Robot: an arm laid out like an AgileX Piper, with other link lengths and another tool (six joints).
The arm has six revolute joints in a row. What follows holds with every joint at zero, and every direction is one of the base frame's. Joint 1 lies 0.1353 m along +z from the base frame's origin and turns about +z. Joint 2 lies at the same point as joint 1 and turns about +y. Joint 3 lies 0.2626 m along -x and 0.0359 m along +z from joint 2 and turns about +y. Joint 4 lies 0.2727 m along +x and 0.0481 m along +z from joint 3 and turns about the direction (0.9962, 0, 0.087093). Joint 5 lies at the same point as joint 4 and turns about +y. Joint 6 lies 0.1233 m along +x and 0.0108 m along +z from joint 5 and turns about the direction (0.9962, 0, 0.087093). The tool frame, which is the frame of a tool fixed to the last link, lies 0.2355 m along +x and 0.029 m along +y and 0.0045 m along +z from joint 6; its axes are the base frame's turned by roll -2.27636, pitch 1.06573 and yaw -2.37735 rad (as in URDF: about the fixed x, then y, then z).
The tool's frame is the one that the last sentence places.
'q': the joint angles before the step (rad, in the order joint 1, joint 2, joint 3, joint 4, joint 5, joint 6). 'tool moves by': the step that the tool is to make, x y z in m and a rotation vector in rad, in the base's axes. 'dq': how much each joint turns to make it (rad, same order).
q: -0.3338, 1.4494, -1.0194, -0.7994, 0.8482, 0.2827
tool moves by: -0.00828, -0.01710, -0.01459, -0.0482, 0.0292, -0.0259
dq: 0.0000, 0.0479, 0.0372, -0.1172, -0.0141, 0.1136
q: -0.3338, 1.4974, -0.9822, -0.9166, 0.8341, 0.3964
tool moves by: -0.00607, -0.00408, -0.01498, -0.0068, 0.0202, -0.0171
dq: 0.0000, 0.0346, 0.0217, -0.0446, -0.0063, 0.0599
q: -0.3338, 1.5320, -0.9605, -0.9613, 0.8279, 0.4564
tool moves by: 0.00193, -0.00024, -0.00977, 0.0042, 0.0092, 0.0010
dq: 0.0001, 0.0291, 0.0001, -0.0136, -0.0119, 0.0206
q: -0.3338, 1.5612, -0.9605, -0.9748, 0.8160, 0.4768
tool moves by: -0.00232, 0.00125, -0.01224, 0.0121, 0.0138, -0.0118
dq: 0.0000, 0.0305, 0.0000, -0.0021, -0.0020, 0.0204
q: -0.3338, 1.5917, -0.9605, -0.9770, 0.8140, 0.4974
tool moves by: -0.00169, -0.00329, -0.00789, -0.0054, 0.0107, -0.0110
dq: 0.0000, 0.0294, 0.0001, -0.0254, 0.0000, 0.0349
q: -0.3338, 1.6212, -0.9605, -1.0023, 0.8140, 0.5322
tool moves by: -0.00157, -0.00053, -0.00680, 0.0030, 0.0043, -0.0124
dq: 0.0000, 0.0201, 0.0000, -0.0088, 0.0001, 0.0245
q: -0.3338, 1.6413, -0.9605, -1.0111, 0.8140, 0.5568
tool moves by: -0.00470, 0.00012, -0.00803, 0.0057, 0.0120, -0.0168
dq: 0.0000, 0.0212, 0.0000, -0.0020, 0.0068, 0.0187
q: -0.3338, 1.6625, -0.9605, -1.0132, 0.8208, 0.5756
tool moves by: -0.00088, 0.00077, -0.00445, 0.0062, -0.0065, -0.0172
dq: 0.0000, 0.0109, 0.0000, 0.0001, 0.0000, 0.0241
